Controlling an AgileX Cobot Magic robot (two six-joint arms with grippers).
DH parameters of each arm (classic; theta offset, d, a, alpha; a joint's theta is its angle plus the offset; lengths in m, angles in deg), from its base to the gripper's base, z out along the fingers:
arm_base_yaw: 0 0.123 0 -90
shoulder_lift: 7.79 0 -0.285 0
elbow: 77.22 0 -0.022 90
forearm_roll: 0 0.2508 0 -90
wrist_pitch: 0 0 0.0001 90
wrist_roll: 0 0.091 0 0
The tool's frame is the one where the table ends.
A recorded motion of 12 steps. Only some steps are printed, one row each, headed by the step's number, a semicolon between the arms.
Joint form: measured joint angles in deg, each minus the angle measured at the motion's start. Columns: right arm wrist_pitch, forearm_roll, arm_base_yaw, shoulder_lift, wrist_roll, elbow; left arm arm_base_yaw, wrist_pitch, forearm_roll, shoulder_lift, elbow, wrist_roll.
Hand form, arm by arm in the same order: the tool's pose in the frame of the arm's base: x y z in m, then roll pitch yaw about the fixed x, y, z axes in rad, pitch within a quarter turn. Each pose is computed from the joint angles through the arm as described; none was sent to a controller.
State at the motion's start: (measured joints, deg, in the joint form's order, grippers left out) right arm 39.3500 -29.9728 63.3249 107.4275 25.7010 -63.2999; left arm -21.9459 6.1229 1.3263 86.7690 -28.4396 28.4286
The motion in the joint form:
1: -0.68 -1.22 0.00 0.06 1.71 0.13; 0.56 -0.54 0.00 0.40 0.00 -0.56
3: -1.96 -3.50 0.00 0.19 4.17 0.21; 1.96 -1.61 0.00 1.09 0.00 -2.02
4: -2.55 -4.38 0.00 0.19 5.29 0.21; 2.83 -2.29 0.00 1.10 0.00 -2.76
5: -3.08 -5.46 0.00 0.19 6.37 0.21; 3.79 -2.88 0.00 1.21 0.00 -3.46
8: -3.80 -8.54 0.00 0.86 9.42 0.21; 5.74 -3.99 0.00 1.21 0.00 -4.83
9: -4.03 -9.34 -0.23 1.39 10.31 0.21; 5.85 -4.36 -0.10 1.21 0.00 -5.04
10: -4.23 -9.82 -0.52 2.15 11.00 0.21; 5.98 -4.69 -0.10 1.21 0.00 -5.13
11: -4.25 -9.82 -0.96 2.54 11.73 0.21; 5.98 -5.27 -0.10 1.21 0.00 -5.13
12: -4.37 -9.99 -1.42 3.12 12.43 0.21; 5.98 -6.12 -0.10 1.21 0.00 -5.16
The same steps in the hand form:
1: 0.1851 0.3028 0.1561 -2.8225 0.2958 -2.0728; 0.2208 -0.0862 0.1394 2.8581 0.4606 2.1926
3: 0.1871 0.3044 0.1562 -2.8118 0.3256 -2.0738; 0.2244 -0.0814 0.1374 2.8669 0.4734 2.2426
4: 0.1879 0.3053 0.1566 -2.8099 0.3408 -2.0764; 0.2265 -0.0783 0.1379 2.8667 0.4870 2.2686
5: 0.1888 0.3061 0.1572 -2.8048 0.3550 -2.0754; 0.2285 -0.0748 0.1380 2.8684 0.4977 2.2964
8: 0.1914 0.3075 0.1545 -2.7849 0.3728 -2.0748; 0.2323 -0.0674 0.1389 2.8706 0.5211 2.3513
9: 0.1934 0.3074 0.1515 -2.7807 0.3725 -2.0798; 0.2329 -0.0672 0.1392 2.8702 0.5283 2.3574
10: 0.1955 0.3070 0.1469 -2.7794 0.3664 -2.0877; 0.2335 -0.0668 0.1395 2.8680 0.5338 2.3598
11: 0.1979 0.3057 0.1445 -2.7838 0.3644 -2.1080; 0.2342 -0.0670 0.1400 2.8625 0.5427 2.3569
12: 0.2006 0.3045 0.1409 -2.7862 0.3602 -2.1246; 0.2353 -0.0673 0.1408 2.8546 0.5560 2.3530

